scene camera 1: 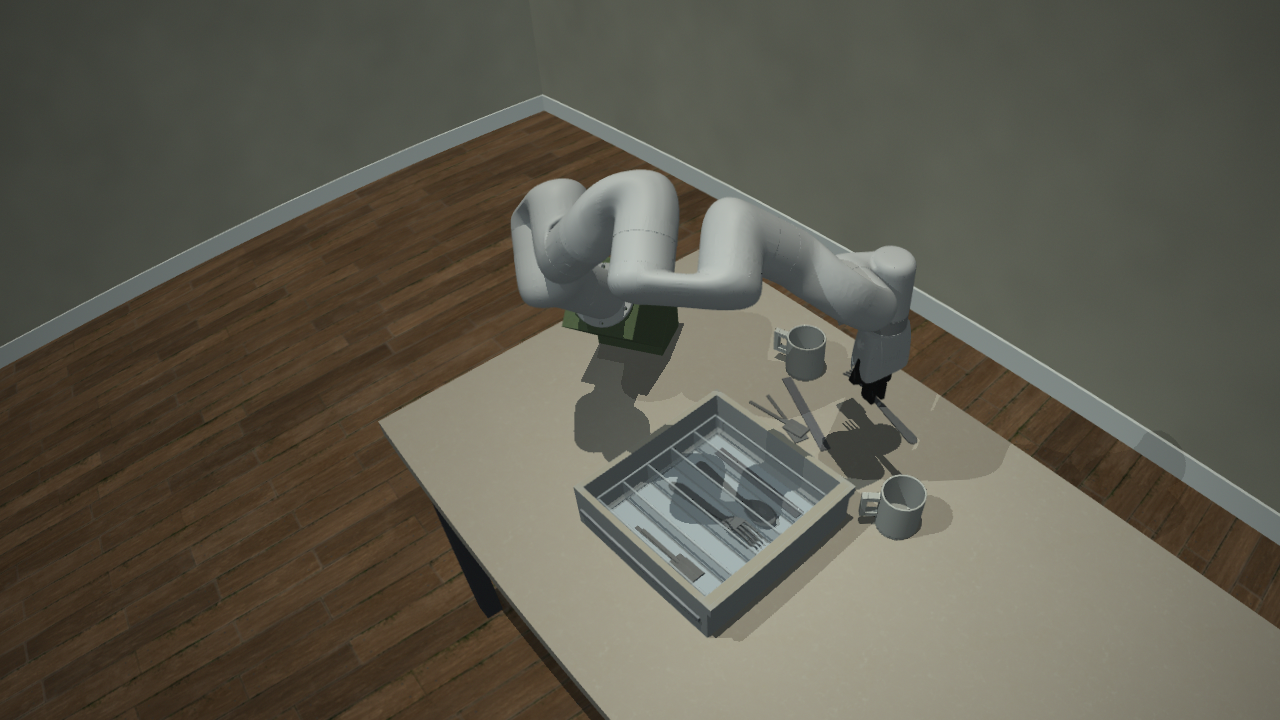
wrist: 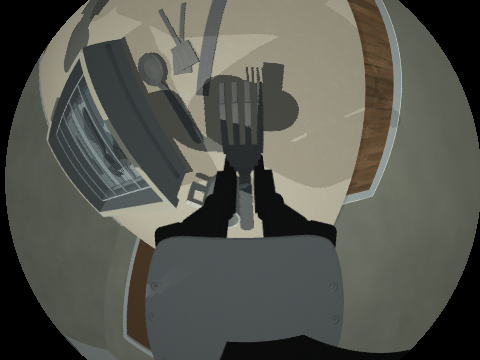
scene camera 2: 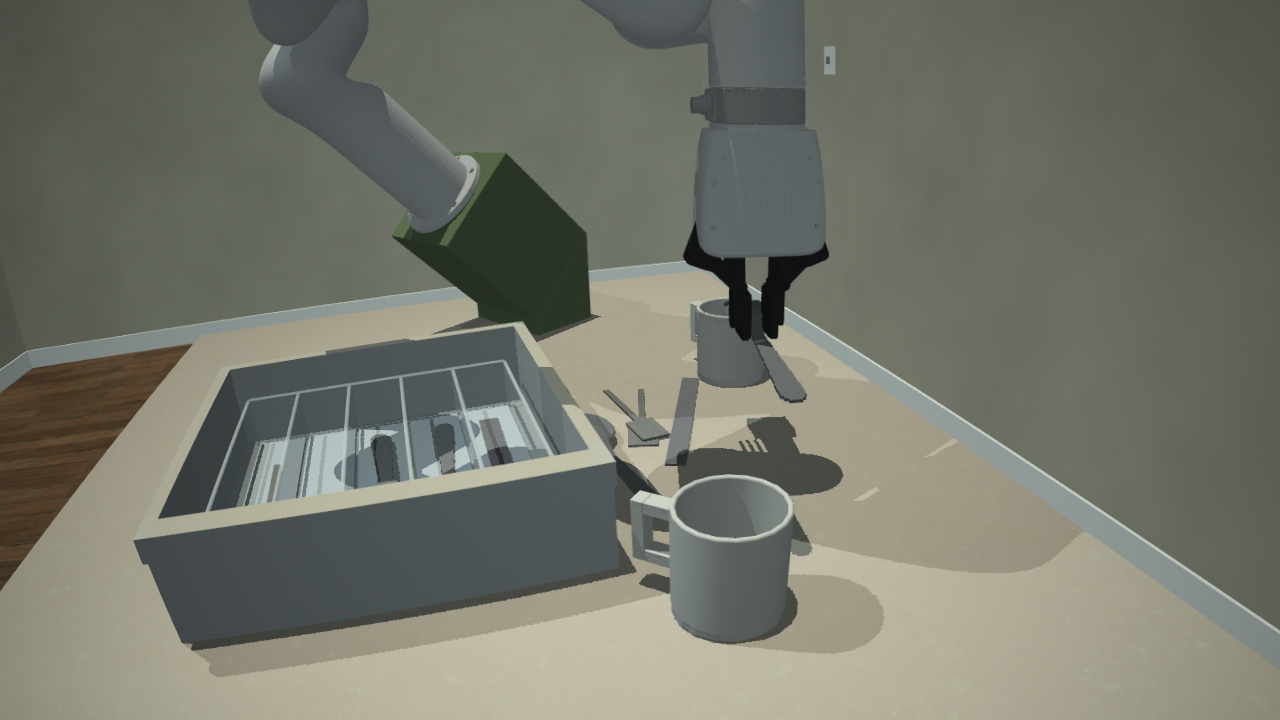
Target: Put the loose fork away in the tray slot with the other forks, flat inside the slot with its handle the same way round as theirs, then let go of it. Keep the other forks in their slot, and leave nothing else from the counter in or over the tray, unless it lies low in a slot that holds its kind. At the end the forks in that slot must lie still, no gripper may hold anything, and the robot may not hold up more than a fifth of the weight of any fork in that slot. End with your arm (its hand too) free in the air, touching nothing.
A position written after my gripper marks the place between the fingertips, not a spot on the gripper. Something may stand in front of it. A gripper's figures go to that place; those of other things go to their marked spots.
Labels:
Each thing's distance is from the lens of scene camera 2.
my gripper (scene camera 2: 756,334): 62 cm
knife (scene camera 2: 677,453): 71 cm
mug (scene camera 2: 723,359): 85 cm
The marked spots on the mug and the knife are 17 cm apart.

